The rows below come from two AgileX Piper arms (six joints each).
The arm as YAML. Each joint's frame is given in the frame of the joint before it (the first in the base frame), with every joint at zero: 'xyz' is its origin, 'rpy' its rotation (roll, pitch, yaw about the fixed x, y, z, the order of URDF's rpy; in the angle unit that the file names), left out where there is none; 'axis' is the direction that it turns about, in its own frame. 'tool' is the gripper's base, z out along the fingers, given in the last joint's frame.
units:
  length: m
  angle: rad
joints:
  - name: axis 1
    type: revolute
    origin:
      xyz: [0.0, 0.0, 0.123]
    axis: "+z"
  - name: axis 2
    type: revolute
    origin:
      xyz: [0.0, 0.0, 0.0]
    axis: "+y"
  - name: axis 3
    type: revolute
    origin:
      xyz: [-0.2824, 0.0, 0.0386]
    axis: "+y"
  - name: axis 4
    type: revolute
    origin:
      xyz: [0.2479, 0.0, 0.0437]
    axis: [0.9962, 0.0, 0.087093]
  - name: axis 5
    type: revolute
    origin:
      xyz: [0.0, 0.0, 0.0]
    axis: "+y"
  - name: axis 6
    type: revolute
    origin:
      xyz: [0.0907, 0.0, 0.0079]
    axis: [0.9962, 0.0, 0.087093]
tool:
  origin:
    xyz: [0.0, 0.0, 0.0]
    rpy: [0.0, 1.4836, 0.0]
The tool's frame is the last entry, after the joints.
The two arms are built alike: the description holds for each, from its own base.
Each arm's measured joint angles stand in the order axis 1, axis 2, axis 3, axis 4, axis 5, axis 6.
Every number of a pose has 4 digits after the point. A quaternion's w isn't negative.
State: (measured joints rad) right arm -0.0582 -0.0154 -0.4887 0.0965 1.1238 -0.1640; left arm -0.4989 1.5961 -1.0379 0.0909 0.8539 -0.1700
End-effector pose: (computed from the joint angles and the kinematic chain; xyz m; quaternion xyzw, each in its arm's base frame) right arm -0.0083 0.0084 0.2693 -0.0493 0.8658 -0.0071 0.4978; left arm 0.2677 -0.1387 0.2220 0.1874 0.9739 -0.0046 0.1281
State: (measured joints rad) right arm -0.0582 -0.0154 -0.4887 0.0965 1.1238 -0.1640; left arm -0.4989 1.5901 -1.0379 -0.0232 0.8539 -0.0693
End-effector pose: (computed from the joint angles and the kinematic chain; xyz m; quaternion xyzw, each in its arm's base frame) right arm -0.0083 0.0084 0.2693 -0.0493 0.8658 -0.0071 0.4978; left arm 0.2633 -0.1453 0.2236 0.2051 0.9706 -0.0445 0.1179
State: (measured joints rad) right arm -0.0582 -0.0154 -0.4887 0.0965 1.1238 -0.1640; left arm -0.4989 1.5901 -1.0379 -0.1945 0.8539 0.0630
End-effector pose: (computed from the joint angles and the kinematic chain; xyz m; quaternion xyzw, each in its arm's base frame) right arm -0.0083 0.0084 0.2693 -0.0493 0.8658 -0.0071 0.4978; left arm 0.2582 -0.1558 0.2247 0.2218 0.9637 -0.1058 0.1046
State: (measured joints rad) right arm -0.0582 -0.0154 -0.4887 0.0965 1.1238 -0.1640; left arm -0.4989 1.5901 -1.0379 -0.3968 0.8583 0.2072
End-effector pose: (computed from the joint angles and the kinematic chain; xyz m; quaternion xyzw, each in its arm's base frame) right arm -0.0083 0.0084 0.2693 -0.0493 0.8658 -0.0071 0.4978; left arm 0.2531 -0.1682 0.2283 0.2337 0.9507 -0.1798 0.0959
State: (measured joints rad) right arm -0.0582 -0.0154 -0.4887 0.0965 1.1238 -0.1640; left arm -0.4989 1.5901 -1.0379 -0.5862 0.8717 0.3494
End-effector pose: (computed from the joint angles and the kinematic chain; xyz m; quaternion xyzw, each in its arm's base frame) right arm -0.0083 0.0084 0.2693 -0.0493 0.8658 -0.0071 0.4978; left arm 0.2488 -0.1795 0.2336 0.2465 0.9319 -0.2490 0.0935
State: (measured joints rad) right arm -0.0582 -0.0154 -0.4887 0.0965 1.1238 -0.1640; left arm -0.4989 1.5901 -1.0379 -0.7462 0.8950 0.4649
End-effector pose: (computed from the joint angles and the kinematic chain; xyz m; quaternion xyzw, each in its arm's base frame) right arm -0.0083 0.0084 0.2693 -0.0493 0.8658 -0.0071 0.4978; left arm 0.2452 -0.1885 0.2396 0.2548 0.9118 -0.3084 0.0927
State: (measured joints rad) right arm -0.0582 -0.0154 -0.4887 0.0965 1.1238 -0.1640; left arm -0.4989 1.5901 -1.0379 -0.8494 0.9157 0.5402
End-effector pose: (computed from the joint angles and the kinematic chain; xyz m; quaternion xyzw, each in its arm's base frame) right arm -0.0083 0.0084 0.2693 -0.0493 0.8658 -0.0071 0.4978; left arm 0.2429 -0.1941 0.2443 0.2603 0.8960 -0.3472 0.0937
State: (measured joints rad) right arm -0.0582 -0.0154 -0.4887 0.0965 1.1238 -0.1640; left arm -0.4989 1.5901 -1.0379 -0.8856 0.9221 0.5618
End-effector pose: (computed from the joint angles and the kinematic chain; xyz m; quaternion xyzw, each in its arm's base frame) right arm -0.0083 0.0084 0.2693 -0.0493 0.8658 -0.0071 0.4978; left arm 0.2423 -0.1960 0.2461 0.2598 0.8907 -0.3610 0.0943
